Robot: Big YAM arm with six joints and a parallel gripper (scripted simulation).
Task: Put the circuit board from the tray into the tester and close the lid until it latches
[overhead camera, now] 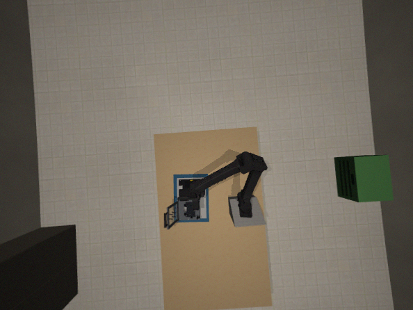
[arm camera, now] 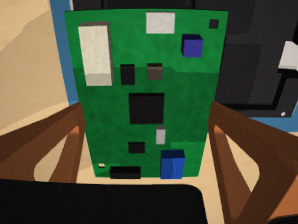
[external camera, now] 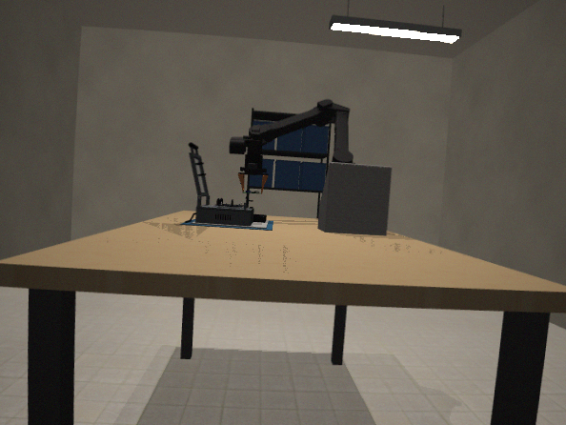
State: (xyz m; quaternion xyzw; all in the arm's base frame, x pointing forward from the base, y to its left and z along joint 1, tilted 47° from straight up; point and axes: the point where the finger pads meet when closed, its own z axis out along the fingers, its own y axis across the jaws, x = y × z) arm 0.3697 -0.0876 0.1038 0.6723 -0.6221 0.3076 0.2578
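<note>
The dark pin plate lies 6 cm ahead of my hand, 18 cm to the left of it and 5 cm below it. Round my hand: green circuit board: right at my hand; then black latch hook: 1 cm behind, 22 cm to the left, 3 cm below; then tester lid: 18 cm ahead, 17 cm to the left, 6 cm above.
</note>
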